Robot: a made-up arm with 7 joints. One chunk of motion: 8 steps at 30 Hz.
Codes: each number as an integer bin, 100 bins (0 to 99) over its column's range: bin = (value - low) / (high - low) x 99, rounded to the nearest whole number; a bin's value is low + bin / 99 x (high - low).
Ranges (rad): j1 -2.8..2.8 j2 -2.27..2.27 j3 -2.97..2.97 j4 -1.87..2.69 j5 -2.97..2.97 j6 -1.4..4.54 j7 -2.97..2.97
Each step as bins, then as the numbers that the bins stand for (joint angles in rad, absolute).
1 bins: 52 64 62 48 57 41 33
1 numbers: 0.1414 0.6649 0.7500 0.3409 0.4500 1.0600 -0.9900
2 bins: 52 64 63 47 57 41 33
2 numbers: 0.1414 0.6649 0.8100 0.2948 0.4500 1.0600 -0.9900
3 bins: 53 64 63 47 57 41 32
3 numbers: 0.1980 0.6649 0.8100 0.2948 0.4500 1.0600 -1.0500
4 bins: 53 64 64 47 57 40 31
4 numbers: 0.1980 0.6649 0.8700 0.2948 0.4500 1.0000 -1.1100
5 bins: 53 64 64 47 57 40 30
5 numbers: 0.1980 0.6649 0.8700 0.2948 0.4500 1.0000 -1.1700
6 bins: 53 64 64 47 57 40 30
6 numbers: 0.1980 0.6649 0.8700 0.2948 0.4500 1.0000 -1.1700
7 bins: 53 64 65 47 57 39 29
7 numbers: 0.1980 0.6649 0.9300 0.2948 0.4500 0.9400 -1.2300
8 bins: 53 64 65 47 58 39 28
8 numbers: 0.1980 0.6649 0.9300 0.2948 0.5100 0.9400 -1.2900
